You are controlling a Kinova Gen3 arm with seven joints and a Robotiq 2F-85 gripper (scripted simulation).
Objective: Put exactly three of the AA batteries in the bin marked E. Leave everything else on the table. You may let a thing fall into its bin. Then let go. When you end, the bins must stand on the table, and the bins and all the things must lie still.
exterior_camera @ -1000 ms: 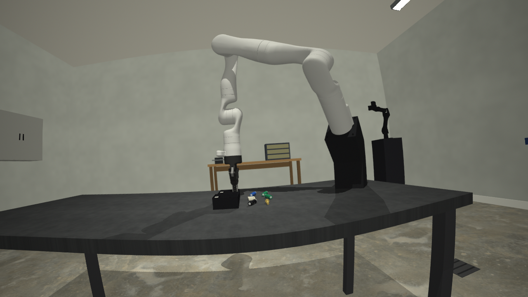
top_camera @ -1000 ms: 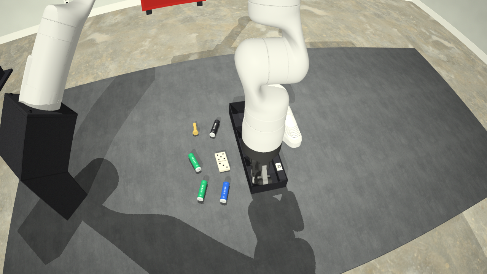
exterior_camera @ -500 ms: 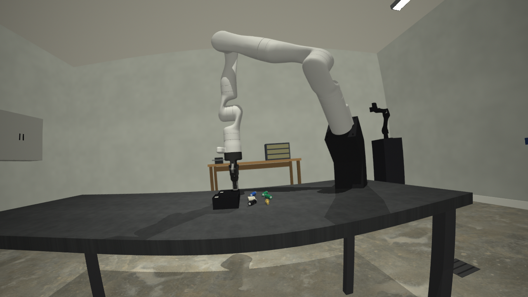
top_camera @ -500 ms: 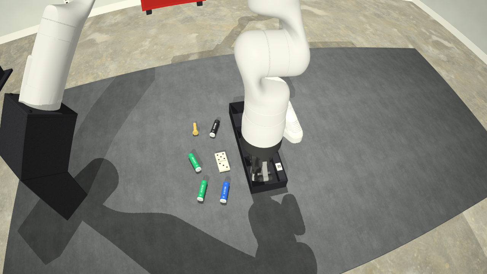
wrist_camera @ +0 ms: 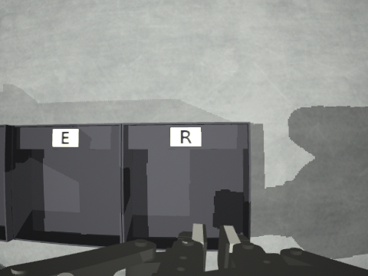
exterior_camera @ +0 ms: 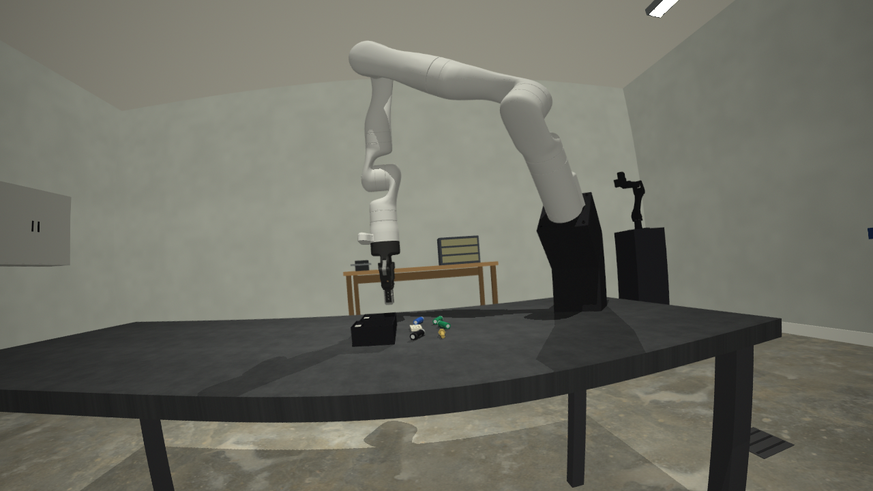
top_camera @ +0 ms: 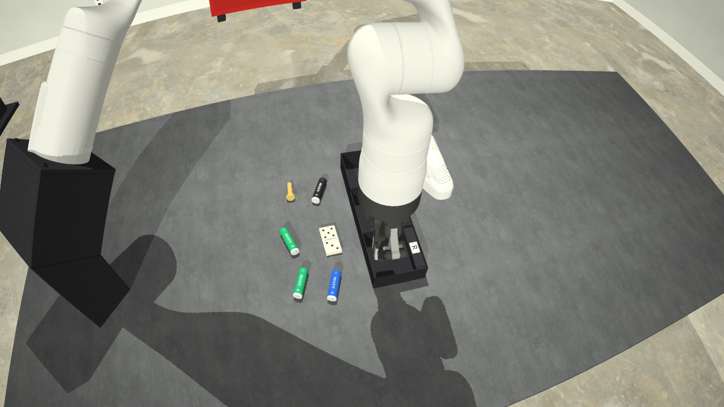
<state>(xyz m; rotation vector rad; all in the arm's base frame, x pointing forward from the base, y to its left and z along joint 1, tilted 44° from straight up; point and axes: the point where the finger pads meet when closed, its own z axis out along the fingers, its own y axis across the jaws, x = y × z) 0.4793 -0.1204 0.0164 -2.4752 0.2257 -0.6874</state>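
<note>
The black bin marked E is 100 mm to the left of my hand, 60 mm below it and 20 mm ahead of it. From my hand the other things lie so: white domino 70 mm to the left, 70 mm below, 60 mm behind; blue AA battery 70 mm below, 70 mm behind, 20 mm to the right; black AA battery 170 mm to the left, 70 mm below, 70 mm behind.
</note>
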